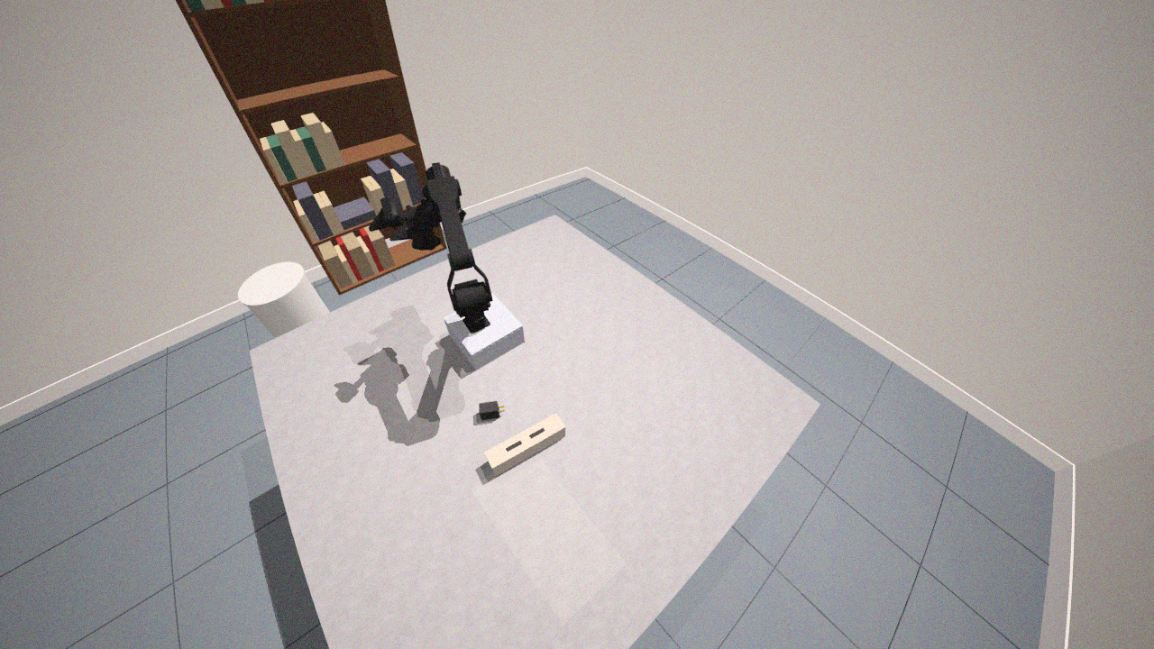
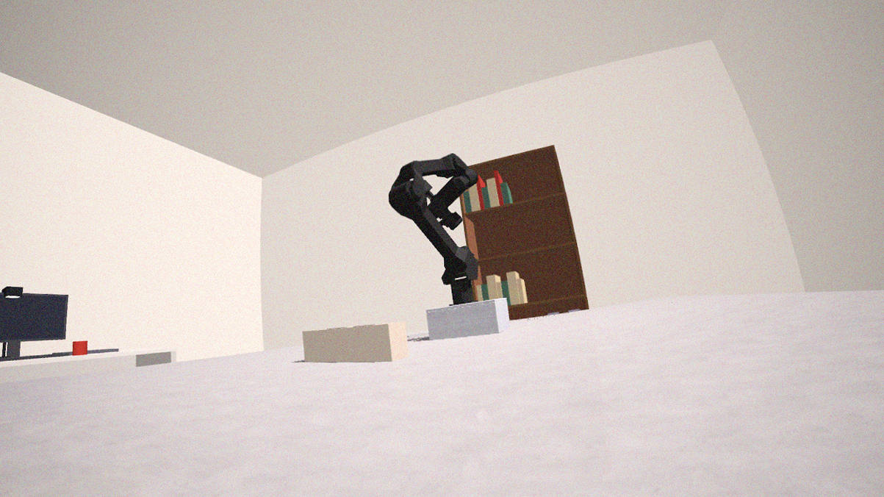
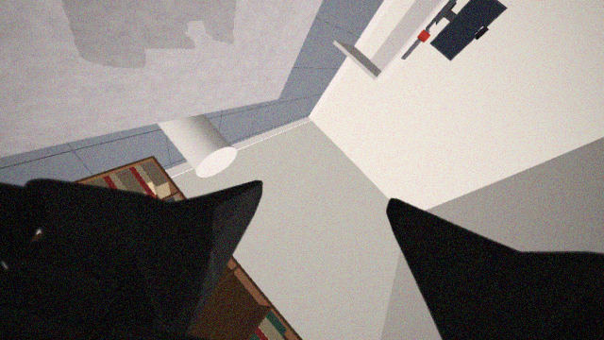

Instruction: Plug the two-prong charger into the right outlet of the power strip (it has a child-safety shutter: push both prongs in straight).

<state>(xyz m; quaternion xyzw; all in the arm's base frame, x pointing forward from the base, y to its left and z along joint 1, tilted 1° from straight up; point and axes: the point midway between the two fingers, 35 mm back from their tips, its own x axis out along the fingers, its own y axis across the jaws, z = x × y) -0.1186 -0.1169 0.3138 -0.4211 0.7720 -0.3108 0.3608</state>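
Right now my gripper tip is 380 mm short of the two-prong charger, 370 mm above it and 70 mm to the right of it.
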